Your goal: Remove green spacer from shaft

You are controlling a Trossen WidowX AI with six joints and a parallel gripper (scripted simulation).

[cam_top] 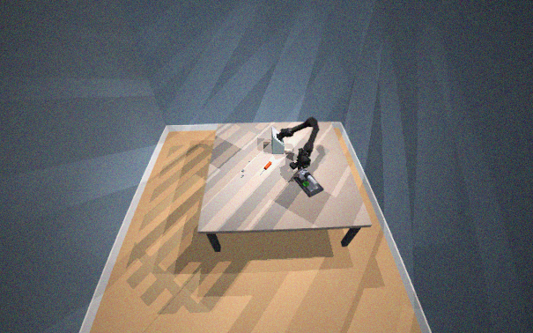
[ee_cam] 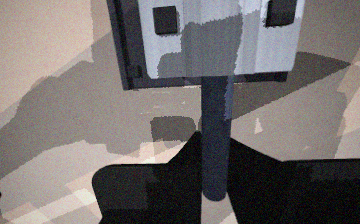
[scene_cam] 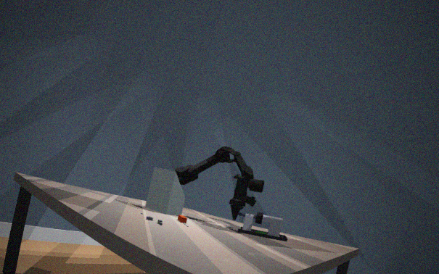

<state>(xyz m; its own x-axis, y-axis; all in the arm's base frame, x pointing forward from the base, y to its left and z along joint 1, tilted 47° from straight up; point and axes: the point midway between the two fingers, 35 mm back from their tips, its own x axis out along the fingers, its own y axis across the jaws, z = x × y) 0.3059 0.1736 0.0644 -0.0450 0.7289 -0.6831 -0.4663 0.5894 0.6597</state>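
My gripper tip is now 60 mm short of the dark blue shaft, 30 mm to the right of it and 30 mm below it. Round my gripper tip: green spacer 140 mm ahead, 40 mm to the left, 30 mm below; then dark spacer 100 mm ahead, 50 mm to the left, 30 mm above; then red-handled screwdriver 40 mm behind, 300 mm to the right, 40 mm below.
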